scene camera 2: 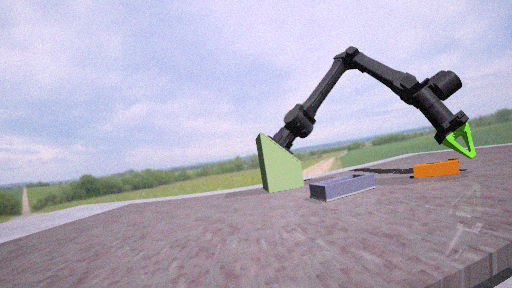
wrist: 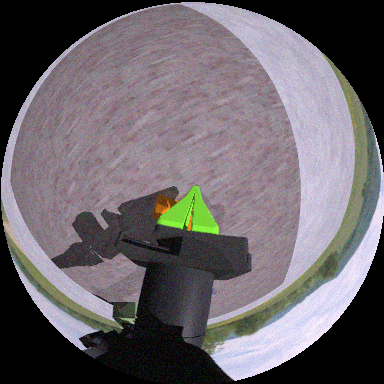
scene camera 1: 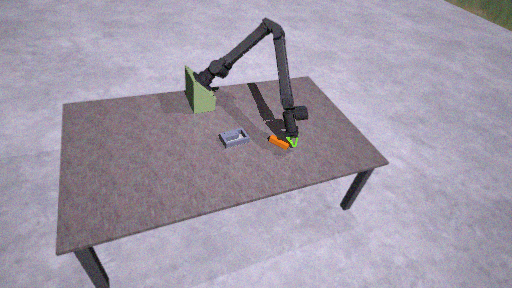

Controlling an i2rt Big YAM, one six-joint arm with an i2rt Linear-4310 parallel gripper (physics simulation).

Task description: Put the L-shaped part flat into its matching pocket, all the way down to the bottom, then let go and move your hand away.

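Where they show: gripper, between the fingertips: (scene camera 2: 473,157) (wrist: 194,188) (scene camera 1: 294,146); arm's base, origin of its link: (scene camera 2: 277,148) (scene camera 1: 201,82).
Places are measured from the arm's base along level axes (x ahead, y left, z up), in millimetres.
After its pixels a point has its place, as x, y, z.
Note:
The orange L-shaped part (scene camera 1: 278,142) @(462, 312, -129) (scene camera 2: 436,169) @(464, 313, -140) (wrist: 163,206) @(474, 384, -126) lies on the table, to the right of the pocket in both scene views. Its L outline cannot be made out clearly, and the gripper hides much of it in the wrist view. The grey-blue block with the pocket (scene camera 1: 237,144) @(407, 93, -144) (scene camera 2: 350,188) @(405, 92, -140) stands on the table nearer the arm's base, its opening facing up. My gripper (scene camera 1: 294,146) @(521, 384, -125) (scene camera 2: 473,157) @(521, 384, -125) (wrist: 194,188) @(521, 384, -125) is shut with its green fingertips together and nothing between them. It is above the table, just beyond the right end of the orange part, tilted.
The light green wedge-shaped mount (scene camera 1: 202,101) @(86, -14, -74) (scene camera 2: 281,170) @(85, -10, -83) carries the arm's base at the table's back edge. The brown table (scene camera 1: 150,170) @(459, -363, -156) (scene camera 2: 200,235) @(505, -227, -156) (wrist: 150,100) @(529, 514, -156) has its right edge beyond the gripper. The arm's shadow falls beside the orange part.

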